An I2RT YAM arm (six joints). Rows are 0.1 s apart.
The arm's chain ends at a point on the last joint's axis. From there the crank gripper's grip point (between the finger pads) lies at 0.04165 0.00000 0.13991 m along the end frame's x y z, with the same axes.
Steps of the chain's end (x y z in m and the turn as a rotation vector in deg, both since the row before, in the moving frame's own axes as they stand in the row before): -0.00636 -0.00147 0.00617 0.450 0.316 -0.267; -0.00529 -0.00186 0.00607 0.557 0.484 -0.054; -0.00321 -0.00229 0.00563 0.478 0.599 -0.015; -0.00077 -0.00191 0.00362 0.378 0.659 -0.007; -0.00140 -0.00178 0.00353 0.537 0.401 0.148; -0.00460 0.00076 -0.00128 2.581 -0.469 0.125; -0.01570 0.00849 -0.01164 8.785 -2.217 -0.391; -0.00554 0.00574 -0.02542 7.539 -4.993 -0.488; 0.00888 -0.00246 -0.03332 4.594 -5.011 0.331
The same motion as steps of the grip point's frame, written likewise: -0.00559 -0.00276 0.00593 0.450 0.316 -0.267; -0.00411 -0.00326 0.00571 0.557 0.484 -0.054; -0.00175 -0.00347 0.00518 0.478 0.599 -0.015; 0.00084 -0.00284 0.00313 0.378 0.659 -0.007; -0.00042 -0.00298 0.00323 0.537 0.401 0.148; -0.00574 -0.00546 -0.00108 2.581 -0.469 0.125; -0.02120 -0.01326 -0.01180 8.785 -2.217 -0.391; -0.01792 -0.01313 -0.02357 7.539 -4.993 -0.488; -0.00345 -0.01359 -0.03066 4.594 -5.011 0.331
